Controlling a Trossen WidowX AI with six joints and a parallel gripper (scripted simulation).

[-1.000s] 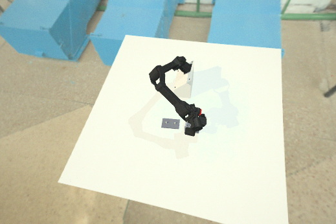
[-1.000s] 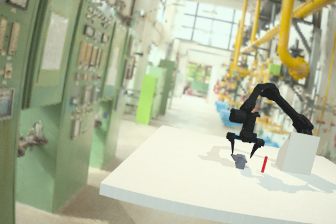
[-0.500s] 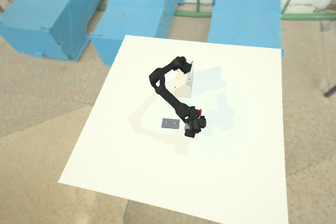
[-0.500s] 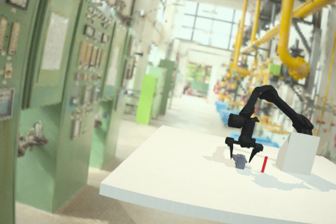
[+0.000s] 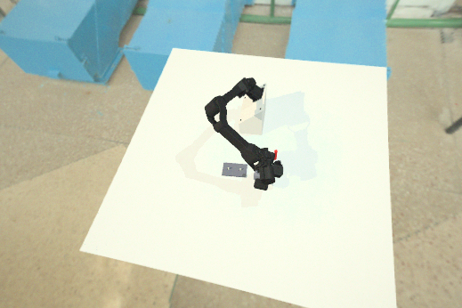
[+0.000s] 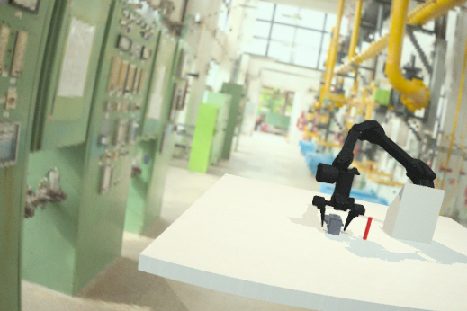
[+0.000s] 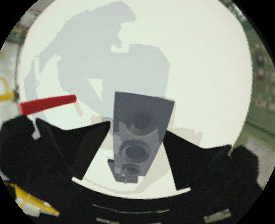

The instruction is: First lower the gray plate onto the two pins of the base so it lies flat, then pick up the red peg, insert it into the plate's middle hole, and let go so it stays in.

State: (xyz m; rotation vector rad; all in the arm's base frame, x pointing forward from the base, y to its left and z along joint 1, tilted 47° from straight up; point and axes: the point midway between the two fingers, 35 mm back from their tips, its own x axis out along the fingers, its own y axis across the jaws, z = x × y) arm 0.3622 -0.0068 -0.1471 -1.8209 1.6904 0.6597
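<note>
The dark base lies 1 cm behind my gripper tip and 15 cm to the right of it. Also, from my gripper tip: red peg (11 cm behind, 3 cm to the left, 3 cm above); gray plate (3 cm above).
</note>
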